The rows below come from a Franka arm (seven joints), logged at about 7 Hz.
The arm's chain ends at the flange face. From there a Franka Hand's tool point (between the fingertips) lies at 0.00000 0.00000 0.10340 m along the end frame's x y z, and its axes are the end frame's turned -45 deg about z.
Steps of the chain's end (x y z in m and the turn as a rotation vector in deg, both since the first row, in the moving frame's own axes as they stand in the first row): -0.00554, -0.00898, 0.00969, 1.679, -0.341, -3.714; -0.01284, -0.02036, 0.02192, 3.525, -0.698, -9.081; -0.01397, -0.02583, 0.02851, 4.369, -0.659, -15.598
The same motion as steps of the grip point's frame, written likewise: 0.00405, -0.01290, 0.00964, 1.428, 0.946, -3.714; 0.00848, -0.02912, 0.02172, 2.986, 1.999, -9.081; 0.01219, -0.03511, 0.02820, 3.555, 2.623, -15.598
